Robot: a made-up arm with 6 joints.
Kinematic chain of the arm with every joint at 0, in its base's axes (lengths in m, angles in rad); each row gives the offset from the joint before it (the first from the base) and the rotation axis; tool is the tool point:
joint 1: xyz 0 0 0.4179 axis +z
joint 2: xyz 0 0 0 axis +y
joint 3: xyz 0 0 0.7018 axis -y
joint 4: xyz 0 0 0 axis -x
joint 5: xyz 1.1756 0 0 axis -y
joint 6: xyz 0 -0.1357 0 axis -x
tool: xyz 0 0 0
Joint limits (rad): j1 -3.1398..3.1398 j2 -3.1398..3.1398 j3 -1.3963..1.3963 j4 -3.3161..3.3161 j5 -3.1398..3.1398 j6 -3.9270..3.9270
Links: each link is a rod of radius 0.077 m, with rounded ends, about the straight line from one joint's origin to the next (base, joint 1, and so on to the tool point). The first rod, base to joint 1, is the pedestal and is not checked.
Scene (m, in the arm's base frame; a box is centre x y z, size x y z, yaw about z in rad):
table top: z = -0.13
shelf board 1: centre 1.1 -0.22 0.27 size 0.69 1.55 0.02 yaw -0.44
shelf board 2: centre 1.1 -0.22 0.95 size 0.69 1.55 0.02 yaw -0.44
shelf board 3: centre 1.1 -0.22 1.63 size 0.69 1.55 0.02 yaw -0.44
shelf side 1: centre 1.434 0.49 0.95 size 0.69 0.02 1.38 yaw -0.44
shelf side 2: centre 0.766 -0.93 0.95 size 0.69 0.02 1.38 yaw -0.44
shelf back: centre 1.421 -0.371 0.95 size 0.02 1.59 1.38 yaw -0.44
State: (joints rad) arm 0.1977 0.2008 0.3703 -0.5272 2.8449 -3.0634
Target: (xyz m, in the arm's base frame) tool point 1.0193 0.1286 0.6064
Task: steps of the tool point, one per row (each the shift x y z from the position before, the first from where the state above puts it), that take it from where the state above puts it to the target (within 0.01 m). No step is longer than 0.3 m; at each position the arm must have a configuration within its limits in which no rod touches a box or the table.
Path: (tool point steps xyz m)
1: -0.1995 0.1510 0.0393
2: -0.2092 0.0929 -0.0005
3: -0.1984 0.0418 -0.0388
4: 0.0072 -0.0221 -0.2106
5: -0.0199 -0.0411 -0.2120
6: -0.0484 -0.0575 -0.2075
7: 0.1855 -0.0622 0.0262
8: 0.1942 -0.1166 -0.0262

